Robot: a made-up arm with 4 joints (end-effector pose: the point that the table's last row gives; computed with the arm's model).
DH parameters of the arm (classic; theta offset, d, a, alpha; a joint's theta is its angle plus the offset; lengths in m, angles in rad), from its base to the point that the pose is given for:
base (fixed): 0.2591 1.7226 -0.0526 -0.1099
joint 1: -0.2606 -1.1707 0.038 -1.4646
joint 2: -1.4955 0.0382 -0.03 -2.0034
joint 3: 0 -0.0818 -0.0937 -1.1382
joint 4: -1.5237 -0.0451 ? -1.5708
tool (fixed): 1.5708 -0.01 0 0
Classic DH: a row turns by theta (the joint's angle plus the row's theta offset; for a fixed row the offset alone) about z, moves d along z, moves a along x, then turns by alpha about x.
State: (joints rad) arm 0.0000 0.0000 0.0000 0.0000
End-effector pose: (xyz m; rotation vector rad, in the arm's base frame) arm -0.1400 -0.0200 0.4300 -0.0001 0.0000 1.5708
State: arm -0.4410 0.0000 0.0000 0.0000
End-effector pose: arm -0.0723 0.0209 0.4275 -0.0255 -0.0438 1.1321
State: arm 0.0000 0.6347 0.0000 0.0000
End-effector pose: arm -0.1859 -0.0200 0.5502 0.4969 0.4969 1.5131
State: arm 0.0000 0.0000 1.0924 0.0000
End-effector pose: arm -0.0987 0.0629 0.4929 0.4118 -1.1201 1.3533
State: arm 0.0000 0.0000 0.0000 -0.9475
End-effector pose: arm -0.1148 -0.0200 0.4991 0.7390 0.7390 1.4415
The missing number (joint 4, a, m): -0.08
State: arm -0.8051 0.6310 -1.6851 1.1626
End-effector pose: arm -0.1654 -0.0932 0.6267 -0.1646 0.9766 1.8914
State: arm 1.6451 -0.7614 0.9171 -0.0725
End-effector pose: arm -0.2162 -0.1673 0.4328 -1.2556 1.2070 -2.3049
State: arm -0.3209 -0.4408 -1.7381 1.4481
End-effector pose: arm -0.1319 -0.1863 0.4535 -1.6610 0.7286 1.7359
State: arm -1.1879 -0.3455 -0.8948 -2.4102
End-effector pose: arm 0.0724 -0.1359 0.4638 2.1244 0.5815 -0.6849
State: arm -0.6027 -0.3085 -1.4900 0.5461
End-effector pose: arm -0.1443 -0.0806 0.4438 -0.7672 1.1173 1.0069
